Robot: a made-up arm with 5 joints.
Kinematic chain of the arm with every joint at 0, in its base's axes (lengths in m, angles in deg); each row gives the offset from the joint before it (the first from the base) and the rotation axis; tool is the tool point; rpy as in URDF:
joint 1: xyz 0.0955 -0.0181 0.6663 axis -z
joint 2: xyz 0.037 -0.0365 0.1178 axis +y
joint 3: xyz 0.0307 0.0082 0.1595 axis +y
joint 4: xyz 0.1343 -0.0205 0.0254 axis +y
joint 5: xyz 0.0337 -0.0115 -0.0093 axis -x
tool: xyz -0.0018 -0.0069 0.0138 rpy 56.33 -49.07 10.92
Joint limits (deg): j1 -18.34..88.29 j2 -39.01..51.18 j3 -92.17..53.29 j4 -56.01..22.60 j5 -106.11..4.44
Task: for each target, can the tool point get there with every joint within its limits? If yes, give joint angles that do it. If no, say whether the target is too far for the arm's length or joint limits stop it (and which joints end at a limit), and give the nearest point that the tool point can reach.
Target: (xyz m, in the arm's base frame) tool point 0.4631 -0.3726 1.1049
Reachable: no: too far | nearest point 0.3268 -0.2412 0.9764 | short by 0.229 m
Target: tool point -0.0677 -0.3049 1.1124
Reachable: no: too far | nearest point 0.0276 -0.2568 1.0518 | short by 0.123 m
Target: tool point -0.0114 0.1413 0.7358
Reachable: no: joint limits stop it (at a limit: joint 2, joint 3, joint 4, joint 5) | nearest point -0.0103 0.1397 1.0028 | short by 0.267 m
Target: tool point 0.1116 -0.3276 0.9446
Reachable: yes | joints 73.40 26.51 -25.88 -15.22 -28.89
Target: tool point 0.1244 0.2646 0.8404
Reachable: no: joint limits stop it (at a limit: joint 1, joint 2, joint 3, joint 4, joint 5) | nearest point 0.0241 0.1580 1.0028 | short by 0.219 m
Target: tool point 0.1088 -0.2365 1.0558
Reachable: yes | joints 68.08 6.84 -38.32 -14.54 -8.77
